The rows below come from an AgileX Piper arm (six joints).
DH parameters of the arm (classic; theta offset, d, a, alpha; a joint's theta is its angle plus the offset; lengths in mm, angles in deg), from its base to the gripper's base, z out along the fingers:
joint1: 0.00 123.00 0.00 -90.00
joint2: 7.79 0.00 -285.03 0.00
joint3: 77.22 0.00 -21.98 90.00
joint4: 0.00 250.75 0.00 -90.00
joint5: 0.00 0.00 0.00 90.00
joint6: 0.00 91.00 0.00 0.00
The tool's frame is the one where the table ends.
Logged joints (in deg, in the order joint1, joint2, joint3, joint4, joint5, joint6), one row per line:
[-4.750 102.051 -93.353 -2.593 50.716 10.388]
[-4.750 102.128 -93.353 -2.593 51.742 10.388]
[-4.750 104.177 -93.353 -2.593 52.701 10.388]
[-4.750 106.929 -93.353 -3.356 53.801 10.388]
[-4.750 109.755 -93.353 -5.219 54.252 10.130]
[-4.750 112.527 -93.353 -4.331 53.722 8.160]
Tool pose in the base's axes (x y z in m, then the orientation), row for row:
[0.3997 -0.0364 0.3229 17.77 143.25 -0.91]
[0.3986 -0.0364 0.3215 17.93 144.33 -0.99]
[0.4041 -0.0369 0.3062 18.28 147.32 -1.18]
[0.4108 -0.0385 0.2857 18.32 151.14 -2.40]
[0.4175 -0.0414 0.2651 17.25 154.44 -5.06]
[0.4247 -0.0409 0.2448 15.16 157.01 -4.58]
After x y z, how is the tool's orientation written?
As a rotation vector, in degrees.
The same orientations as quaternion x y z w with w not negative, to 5 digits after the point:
[0.11719 0.94474 -0.00600 0.30610]
[0.11772 0.94757 -0.00650 0.29702]
[0.11850 0.95499 -0.00765 0.27182]
[0.11681 0.96368 -0.01530 0.23968]
[0.10842 0.97065 -0.03180 0.21232]
[0.09427 0.97635 -0.02848 0.19246]

